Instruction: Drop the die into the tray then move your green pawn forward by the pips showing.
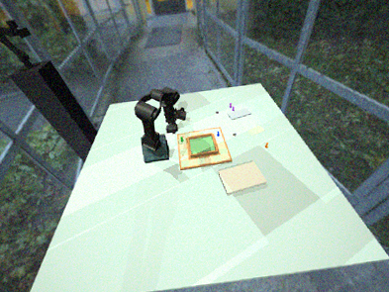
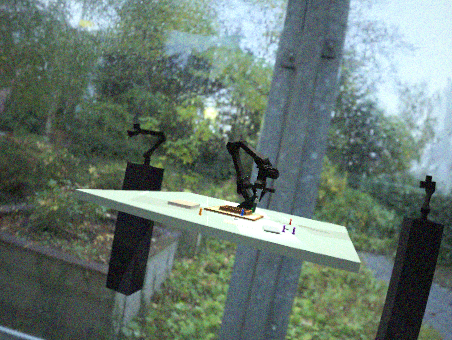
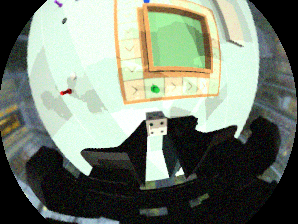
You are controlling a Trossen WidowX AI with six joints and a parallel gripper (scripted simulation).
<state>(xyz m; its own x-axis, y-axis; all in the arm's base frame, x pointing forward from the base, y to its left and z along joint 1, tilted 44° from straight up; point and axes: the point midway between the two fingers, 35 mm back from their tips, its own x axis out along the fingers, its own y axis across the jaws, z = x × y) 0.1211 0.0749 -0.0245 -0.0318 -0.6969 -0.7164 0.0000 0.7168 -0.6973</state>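
Now: gripper tip 6 cm above the green pawn, 4 cm short of it and 1 cm to the left of it. From my gripper tip the other things lie so: red pawn (23 cm to the left, 7 cm below, 7 cm ahead); then die (right at my gripper tip); then blue pawn (26 cm ahead, 6 cm below, 2 cm to the right).
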